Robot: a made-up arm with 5 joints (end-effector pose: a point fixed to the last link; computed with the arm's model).
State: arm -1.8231 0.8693 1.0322 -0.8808 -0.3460
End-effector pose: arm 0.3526 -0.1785 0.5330 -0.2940 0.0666 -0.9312 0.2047
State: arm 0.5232 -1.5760 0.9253 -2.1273 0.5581
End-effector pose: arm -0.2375 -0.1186 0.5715 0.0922 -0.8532 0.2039 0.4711
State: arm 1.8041 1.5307 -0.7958 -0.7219 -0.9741
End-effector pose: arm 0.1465 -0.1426 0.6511 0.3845 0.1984 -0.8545 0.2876
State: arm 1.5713 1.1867 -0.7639 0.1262 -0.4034
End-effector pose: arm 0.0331 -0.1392 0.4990 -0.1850 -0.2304 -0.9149 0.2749
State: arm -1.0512 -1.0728 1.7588 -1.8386 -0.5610
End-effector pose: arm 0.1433 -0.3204 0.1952 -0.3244 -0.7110 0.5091 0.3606
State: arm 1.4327 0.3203 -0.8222 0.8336 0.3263
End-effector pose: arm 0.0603 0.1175 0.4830 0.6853 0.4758 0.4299 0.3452
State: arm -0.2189 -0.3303 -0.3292 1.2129 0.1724
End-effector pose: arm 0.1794 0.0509 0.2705 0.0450 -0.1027 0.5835 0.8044
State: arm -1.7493 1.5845 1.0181 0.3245 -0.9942
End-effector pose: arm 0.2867 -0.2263 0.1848 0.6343 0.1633 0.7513 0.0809
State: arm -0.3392 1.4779 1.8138 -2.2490 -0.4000
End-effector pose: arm 0.2771 -0.0653 0.4713 -0.0523 -0.0344 -0.9375 0.3424
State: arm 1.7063 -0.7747 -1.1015 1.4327 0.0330
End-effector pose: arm 0.1257 -0.0822 0.3560 0.5281 0.3894 -0.1222 0.7447
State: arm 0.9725 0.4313 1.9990 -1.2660 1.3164
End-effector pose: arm 0.7209 -0.3890 0.3072 -0.9455 0.1732 0.2718 0.0452
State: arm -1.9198 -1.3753 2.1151 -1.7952 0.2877
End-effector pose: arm 0.0336 -0.0763 0.0645 0.3701 0.8138 -0.4183 0.1605
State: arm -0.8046 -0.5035 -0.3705 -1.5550 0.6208
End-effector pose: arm 0.4235 -0.2357 -0.2052 -0.5021 0.5508 0.1370 0.6525
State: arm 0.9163 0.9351 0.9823 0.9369 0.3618
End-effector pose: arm -0.1639 -0.0781 0.2107 -0.1692 0.0729 0.9662 0.1802
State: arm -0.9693 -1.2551 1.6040 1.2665 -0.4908
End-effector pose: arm 0.1872 -0.0227 0.2990 -0.4308 0.3654 -0.2605 0.7829
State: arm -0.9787 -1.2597 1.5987 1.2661 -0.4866
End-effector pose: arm 0.1888 -0.0238 0.2992 -0.4273 0.3593 -0.2607 0.7876
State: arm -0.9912 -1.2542 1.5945 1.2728 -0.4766
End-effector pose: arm 0.1907 -0.0259 0.2981 -0.4298 0.3455 -0.2588 0.7931
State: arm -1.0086 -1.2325 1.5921 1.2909 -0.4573
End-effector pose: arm 0.1934 -0.0294 0.2953 -0.4416 0.3195 -0.2534 0.7992
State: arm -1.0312 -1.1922 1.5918 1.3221 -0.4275
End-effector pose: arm 0.1974 -0.0344 0.2911 -0.4640 0.2796 -0.2435 0.8045
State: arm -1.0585 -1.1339 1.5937 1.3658 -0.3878
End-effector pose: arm 0.2034 -0.0403 0.2862 -0.4961 0.2269 -0.2279 0.8065
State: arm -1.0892 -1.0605 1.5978 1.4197 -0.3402
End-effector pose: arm 0.2115 -0.0460 0.2819 -0.5353 0.1648 -0.2063 0.8023
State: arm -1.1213 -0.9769 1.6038 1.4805 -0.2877
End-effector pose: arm 0.2215 -0.0502 0.2789 -0.5782 0.0982 -0.1786 0.7901
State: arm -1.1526 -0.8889 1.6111 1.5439 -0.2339
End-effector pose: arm 0.2321 -0.0519 0.2770 -0.6208 0.0328 -0.1461 0.7695
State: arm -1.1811 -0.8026 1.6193 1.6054 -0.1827
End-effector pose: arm 0.2420 -0.0508 0.2756 -0.6598 -0.0258 -0.1113 0.7427
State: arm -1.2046 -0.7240 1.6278 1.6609 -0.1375
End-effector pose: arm 0.2502 -0.0477 0.2739 -0.6928 -0.0740 -0.0771 0.7132
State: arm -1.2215 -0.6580 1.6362 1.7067 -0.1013
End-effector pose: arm 0.2560 -0.0439 0.2716 -0.7185 -0.1094 -0.0470 0.6853
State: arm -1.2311 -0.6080 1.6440 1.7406 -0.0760
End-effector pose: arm 0.2593 -0.0406 0.2689 -0.7369 -0.1320 -0.0236 0.6626
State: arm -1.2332 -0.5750 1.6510 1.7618 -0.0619
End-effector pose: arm 0.2604 -0.0387 0.2663 -0.7487 -0.1430 -0.0080 0.6473
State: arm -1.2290 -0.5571 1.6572 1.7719 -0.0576
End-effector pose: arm 0.2598 -0.0382 0.2641 -0.7553 -0.1447 0.0001 0.6392
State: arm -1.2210 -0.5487 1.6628 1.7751 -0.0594
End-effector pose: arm 0.2581 -0.0386 0.2623 -0.7589 -0.1409 0.0034 0.6358
